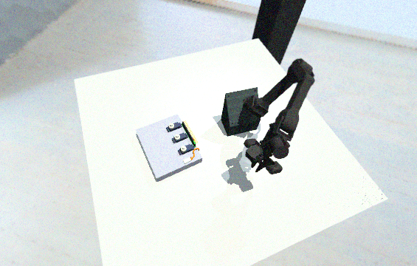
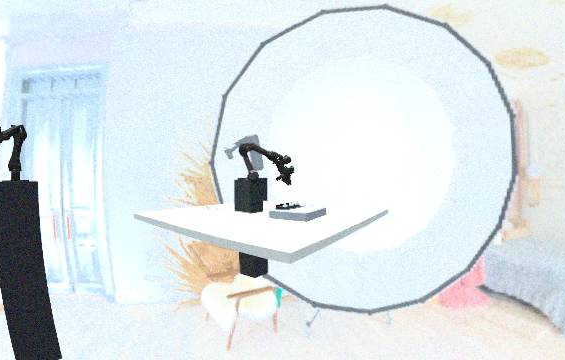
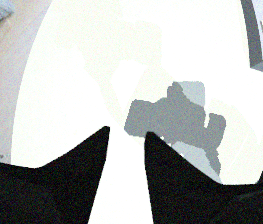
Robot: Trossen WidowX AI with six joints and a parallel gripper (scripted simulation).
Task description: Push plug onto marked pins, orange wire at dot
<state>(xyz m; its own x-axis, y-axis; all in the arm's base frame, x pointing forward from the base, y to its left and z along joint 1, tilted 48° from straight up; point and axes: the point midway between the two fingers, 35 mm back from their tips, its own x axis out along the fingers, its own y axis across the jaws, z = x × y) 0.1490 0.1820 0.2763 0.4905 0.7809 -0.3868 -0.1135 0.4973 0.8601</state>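
My gripper tip is 27 cm to the left of the green marked band, 16 cm short of it and 10 cm above it. The rest, counted from my gripper tip: pale grey holder: 33 cm to the right, 33 cm ahead, 15 cm below.
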